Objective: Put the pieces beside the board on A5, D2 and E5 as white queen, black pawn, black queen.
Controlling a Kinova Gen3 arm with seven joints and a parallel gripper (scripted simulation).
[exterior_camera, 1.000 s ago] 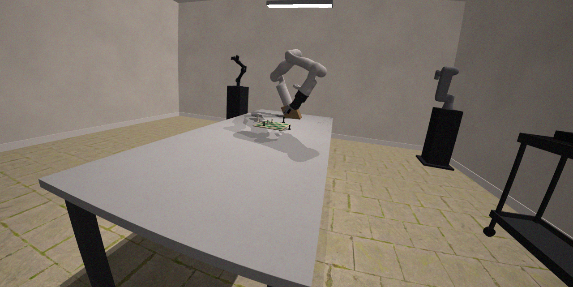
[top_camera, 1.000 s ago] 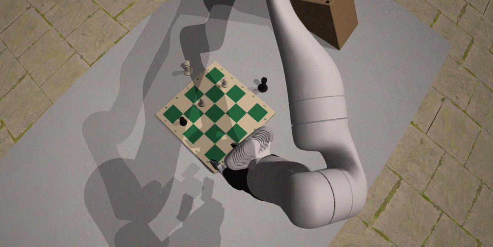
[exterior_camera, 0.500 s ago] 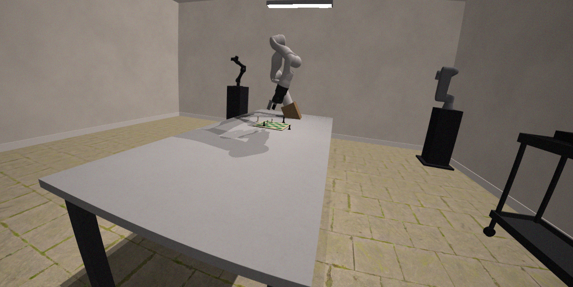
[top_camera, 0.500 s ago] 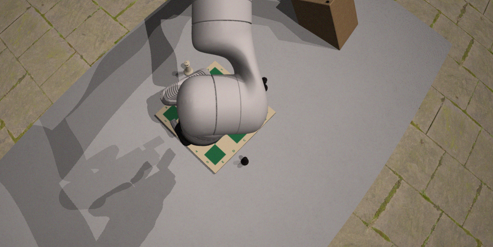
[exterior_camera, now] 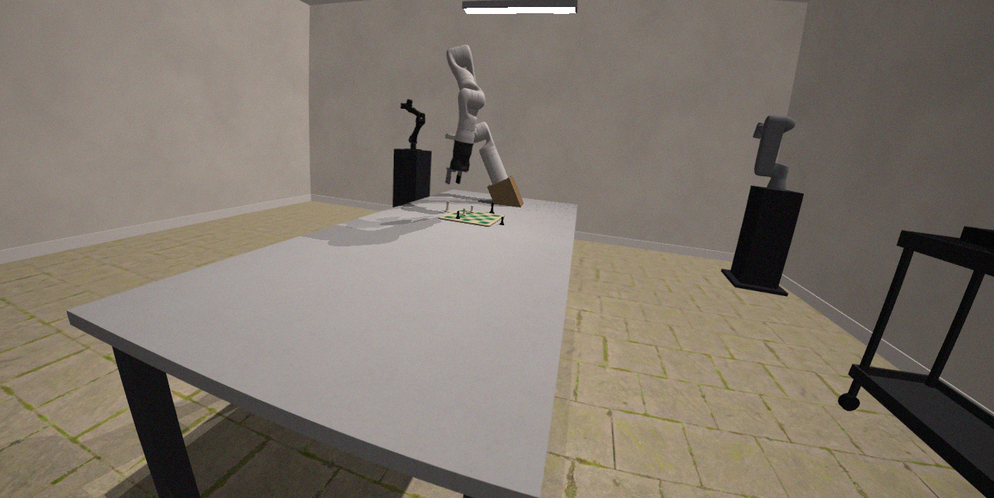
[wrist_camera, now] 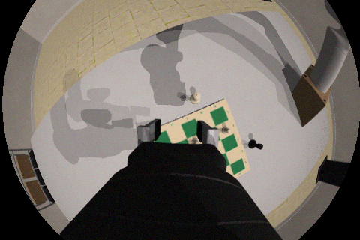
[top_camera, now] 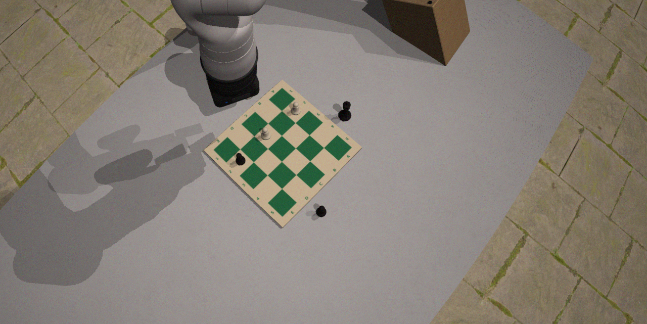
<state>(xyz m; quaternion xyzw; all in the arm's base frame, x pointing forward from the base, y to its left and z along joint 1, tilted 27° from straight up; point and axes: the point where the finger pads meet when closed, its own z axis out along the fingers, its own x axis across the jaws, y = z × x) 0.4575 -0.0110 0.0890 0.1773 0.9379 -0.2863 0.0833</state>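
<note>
Now: the white queen 13 cm below my hand, 6 cm behind it and 5 cm to the right of it. The rest, counted from my hand: chessboard: 15 cm below, 9 cm to the left, 2 cm behind; black queen: 16 cm behind, 13 cm below, 12 cm to the left.
</note>
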